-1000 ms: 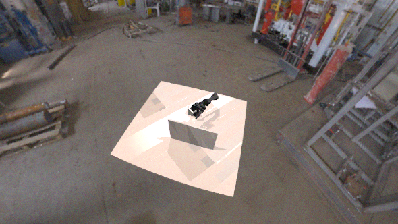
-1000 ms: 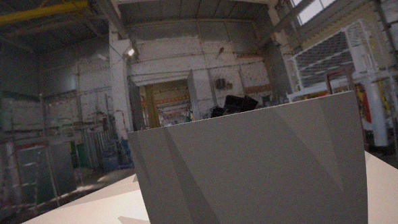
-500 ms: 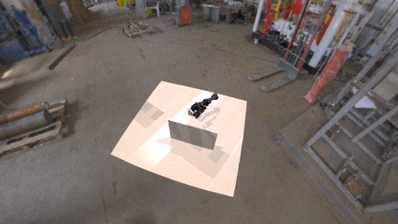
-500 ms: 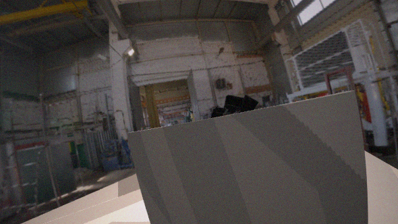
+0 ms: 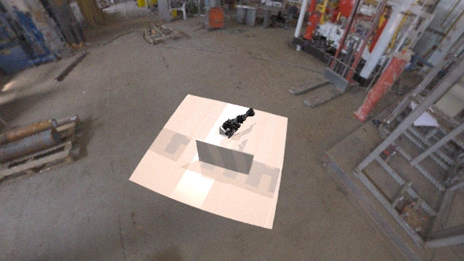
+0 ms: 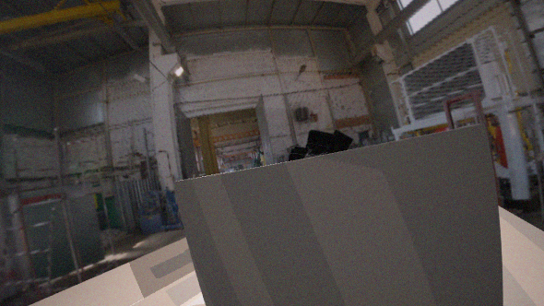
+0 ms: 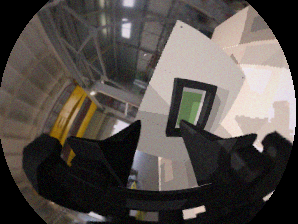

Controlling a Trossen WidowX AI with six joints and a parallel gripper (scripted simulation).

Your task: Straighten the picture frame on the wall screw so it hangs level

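My gripper tip is now 12 cm short of the picture frame, 11 cm above it and 1 cm to the left of it. From my gripper tip the other things lie so: wall panel 13 cm ahead, 12 cm below.
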